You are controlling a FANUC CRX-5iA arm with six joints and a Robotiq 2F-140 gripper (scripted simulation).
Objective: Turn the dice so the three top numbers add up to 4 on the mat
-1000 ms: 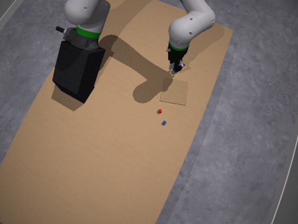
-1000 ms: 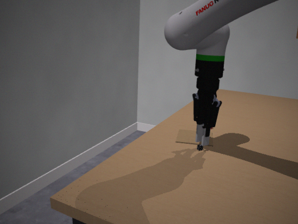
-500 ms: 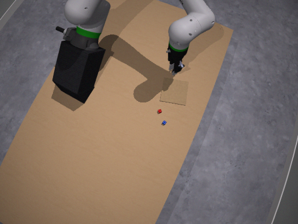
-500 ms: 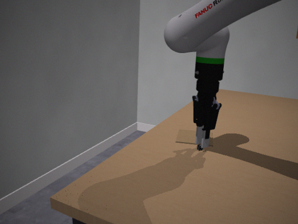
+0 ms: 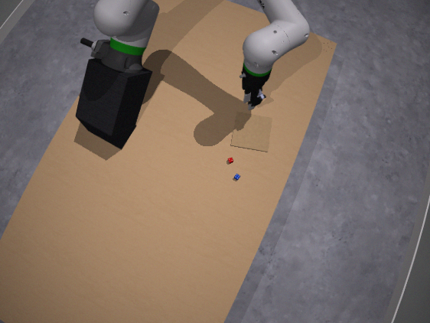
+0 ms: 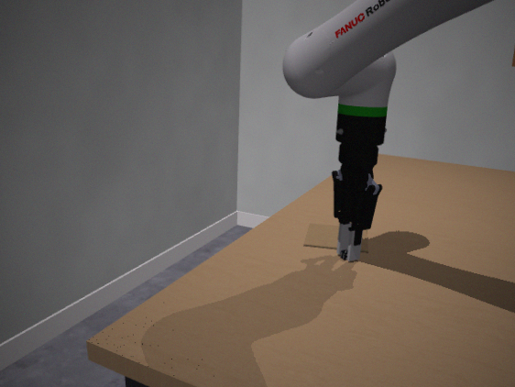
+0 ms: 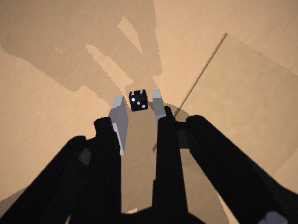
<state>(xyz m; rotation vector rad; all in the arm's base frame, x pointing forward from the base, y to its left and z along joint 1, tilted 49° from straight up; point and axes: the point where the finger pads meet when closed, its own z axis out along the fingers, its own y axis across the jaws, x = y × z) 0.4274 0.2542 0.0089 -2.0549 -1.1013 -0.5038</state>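
Right now the black die is 10 mm to the left of my hand and 30 mm below it. Round my hand: red die 40 mm ahead, 240 mm to the right, 30 mm below; then blue die 90 mm ahead, 280 mm to the right, 30 mm below; then tan mat 60 mm ahead, 100 mm to the right, 40 mm below.
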